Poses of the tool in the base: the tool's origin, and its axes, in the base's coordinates. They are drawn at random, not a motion.
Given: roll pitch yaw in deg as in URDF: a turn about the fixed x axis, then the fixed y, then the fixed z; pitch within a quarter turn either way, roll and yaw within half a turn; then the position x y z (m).
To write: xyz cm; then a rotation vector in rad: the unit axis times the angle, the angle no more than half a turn. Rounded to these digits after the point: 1 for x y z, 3 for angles.
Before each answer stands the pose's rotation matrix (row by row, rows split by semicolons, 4 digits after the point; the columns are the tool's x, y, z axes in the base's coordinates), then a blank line. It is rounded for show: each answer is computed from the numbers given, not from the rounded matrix.
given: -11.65 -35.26 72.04 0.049 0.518 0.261
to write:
0.2518 -0.8957 -0.3664; 0.7768 0.4129 -0.4756; 0.5773 -0.1649 0.7997

4.9 51.8 26.1 0.213 -0.648 1.149
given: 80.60 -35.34 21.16 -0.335 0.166 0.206
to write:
0.7607 -0.5911 0.2680; 0.2945 -0.0537 -0.9542; 0.5784 0.8048 0.1332

-33.5 16.6 20.6 1.456 -0.257 0.733
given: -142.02 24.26 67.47 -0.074 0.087 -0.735
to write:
0.3493 0.6312 -0.6925; 0.8421 -0.5356 -0.0634; -0.4109 -0.5610 -0.7186

-7.4 8.7 -73.5 -2.312 -1.309 0.980
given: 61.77 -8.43 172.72 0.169 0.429 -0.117
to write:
-0.9812 0.0682 0.1804; 0.1253 -0.4856 0.8652; 0.1466 0.8715 0.4679

16.9 42.9 -11.7 0.297 1.576 2.663
